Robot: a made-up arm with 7 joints. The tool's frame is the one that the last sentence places. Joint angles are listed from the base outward.
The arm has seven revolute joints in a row. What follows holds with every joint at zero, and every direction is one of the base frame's. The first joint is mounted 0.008 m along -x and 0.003 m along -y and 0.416 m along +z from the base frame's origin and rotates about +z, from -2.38 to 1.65 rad. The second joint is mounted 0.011 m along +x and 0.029 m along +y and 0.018 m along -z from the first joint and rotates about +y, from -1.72 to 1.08 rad. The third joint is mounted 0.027 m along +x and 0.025 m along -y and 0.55 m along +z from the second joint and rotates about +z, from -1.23 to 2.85 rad. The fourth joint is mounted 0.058 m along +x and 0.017 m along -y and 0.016 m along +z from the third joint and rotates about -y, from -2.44 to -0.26 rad. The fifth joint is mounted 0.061 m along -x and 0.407 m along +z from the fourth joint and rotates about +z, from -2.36 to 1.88 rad. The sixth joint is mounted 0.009 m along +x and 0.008 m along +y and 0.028 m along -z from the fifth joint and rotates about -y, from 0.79 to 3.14 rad. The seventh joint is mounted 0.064 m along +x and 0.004 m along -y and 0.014 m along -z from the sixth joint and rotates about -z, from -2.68 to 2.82 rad. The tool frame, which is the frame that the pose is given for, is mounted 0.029 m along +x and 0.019 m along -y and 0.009 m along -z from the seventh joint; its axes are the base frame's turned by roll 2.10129, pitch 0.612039 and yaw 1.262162 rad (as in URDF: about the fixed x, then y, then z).
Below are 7 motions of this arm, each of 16 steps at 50 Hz.
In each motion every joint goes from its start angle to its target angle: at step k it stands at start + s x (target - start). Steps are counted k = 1, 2, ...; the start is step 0. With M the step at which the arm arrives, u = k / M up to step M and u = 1 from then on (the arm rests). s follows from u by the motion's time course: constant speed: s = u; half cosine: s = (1 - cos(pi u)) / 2; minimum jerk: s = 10 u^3 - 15 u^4 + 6 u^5.
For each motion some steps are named. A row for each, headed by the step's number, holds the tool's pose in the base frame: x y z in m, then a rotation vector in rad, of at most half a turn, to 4 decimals.
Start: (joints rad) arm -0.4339 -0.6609 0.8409 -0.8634 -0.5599 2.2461 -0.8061
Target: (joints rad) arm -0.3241 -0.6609 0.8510 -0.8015 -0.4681 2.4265 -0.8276
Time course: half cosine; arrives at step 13
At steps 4, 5, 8, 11, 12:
4: -0.2352 0.3959 1.2948 -0.7695 0.2042 0.5364
5: -0.2450 0.3926 1.2946 -0.7811 0.1780 0.5614
8: -0.2769 0.3799 1.2937 -0.8166 0.0882 0.6434
11: -0.3002 0.3686 1.2926 -0.8399 0.0186 0.7035
12: -0.3039 0.3666 1.2924 -0.8433 0.0072 0.7131

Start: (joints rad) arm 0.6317 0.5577 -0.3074 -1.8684 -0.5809 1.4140 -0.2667
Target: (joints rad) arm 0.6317 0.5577 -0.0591 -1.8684 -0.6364 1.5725 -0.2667
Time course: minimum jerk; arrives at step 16
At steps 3, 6, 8, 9, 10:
3: 0.6550 0.2440 0.5138 0.2152 2.3769 -0.6578
6: 0.6482 0.2739 0.5093 0.1447 2.3835 -0.5744
8: 0.6397 0.3035 0.5058 0.0763 2.3875 -0.4901
9: 0.6347 0.3186 0.5044 0.0416 2.3886 -0.4459
10: 0.6295 0.3328 0.5033 0.0095 2.3891 -0.4041

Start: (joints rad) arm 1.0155 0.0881 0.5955 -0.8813 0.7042 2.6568 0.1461
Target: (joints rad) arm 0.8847 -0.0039 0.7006 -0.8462 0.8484 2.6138 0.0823
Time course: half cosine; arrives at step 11
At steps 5, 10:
5: 0.0974 0.4052 1.3025 -1.4415 -1.0356 -2.3441
10: 0.0789 0.3624 1.3242 -1.3778 -0.9823 -2.3363

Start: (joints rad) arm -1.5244 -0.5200 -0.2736 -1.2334 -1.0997 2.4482 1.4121
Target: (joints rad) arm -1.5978 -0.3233 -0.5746 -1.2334 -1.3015 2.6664 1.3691
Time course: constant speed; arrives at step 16
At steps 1, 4, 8, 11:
1: -0.1429 -0.0138 1.3047 -0.0564 -1.3794 -0.8296
4: -0.1617 -0.0381 1.3009 -0.0879 -1.3336 -0.9110
8: -0.1872 -0.0681 1.2940 -0.1228 -1.2639 -1.0201
11: -0.2063 -0.0887 1.2876 -0.1433 -1.2056 -1.1018

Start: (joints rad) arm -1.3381 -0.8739 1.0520 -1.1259 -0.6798 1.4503 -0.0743
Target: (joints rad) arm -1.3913 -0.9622 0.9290 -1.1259 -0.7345 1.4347 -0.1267
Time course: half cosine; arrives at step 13
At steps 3, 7, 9, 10, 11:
3: 0.2685 0.4824 1.1458 0.2436 0.4520 -0.6509
7: 0.2608 0.4886 1.1451 0.2313 0.3995 -0.7312
9: 0.2565 0.4924 1.1444 0.2255 0.3722 -0.7721
10: 0.2547 0.4940 1.1440 0.2233 0.3611 -0.7885
11: 0.2533 0.4953 1.1437 0.2216 0.3527 -0.8009

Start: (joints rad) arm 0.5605 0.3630 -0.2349 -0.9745 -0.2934 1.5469 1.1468
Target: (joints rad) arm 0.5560 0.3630 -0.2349 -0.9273 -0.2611 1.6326 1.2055
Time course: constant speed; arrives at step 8
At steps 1, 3, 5, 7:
1: 0.6477 0.2403 1.0460 1.6152 0.4558 -0.1469
3: 0.6457 0.2400 1.0517 1.6374 0.4313 -0.1197
5: 0.6437 0.2396 1.0573 1.6595 0.4068 -0.0924
7: 0.6416 0.2391 1.0629 1.6816 0.3823 -0.0651

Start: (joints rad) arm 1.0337 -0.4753 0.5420 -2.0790 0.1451 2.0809 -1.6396
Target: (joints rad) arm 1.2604 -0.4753 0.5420 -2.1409 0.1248 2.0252 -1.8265
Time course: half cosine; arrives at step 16
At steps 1, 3, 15, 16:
1: -0.1314 0.3261 0.9646 -1.9421 1.3465 1.8088
3: -0.1366 0.3238 0.9620 -1.9804 1.3354 1.8098
15: -0.1956 0.2875 0.9298 2.2932 -1.0796 -1.6736
16: -0.1962 0.2870 0.9295 2.2940 -1.0756 -1.6703

